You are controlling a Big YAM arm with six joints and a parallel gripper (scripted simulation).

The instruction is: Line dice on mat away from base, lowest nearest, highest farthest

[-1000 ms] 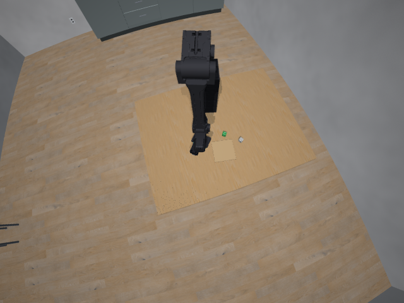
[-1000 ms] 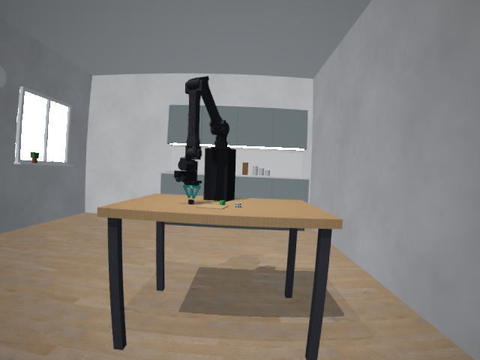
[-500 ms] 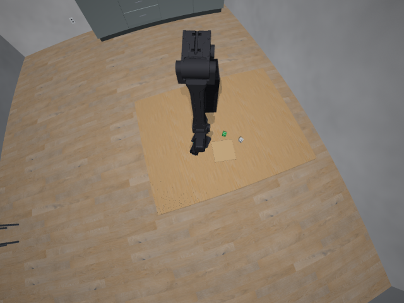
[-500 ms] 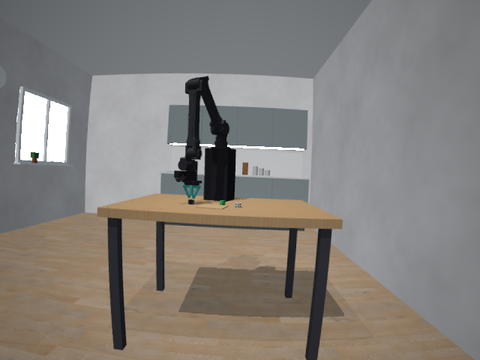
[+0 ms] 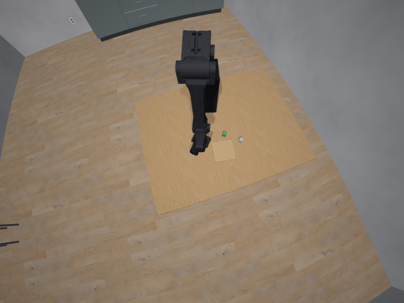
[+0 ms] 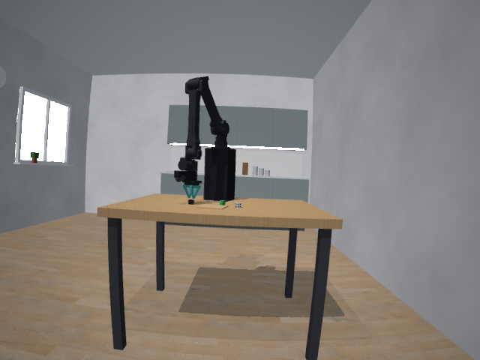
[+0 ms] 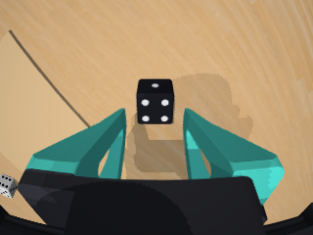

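The black die is 3 cm below my hand. From my hand the other things lie so: mat (6 cm ahead, 13 cm to the left, 4 cm below); green die (5 cm behind, 17 cm to the left, 3 cm below); white die (2 cm ahead, 26 cm to the left, 3 cm below).
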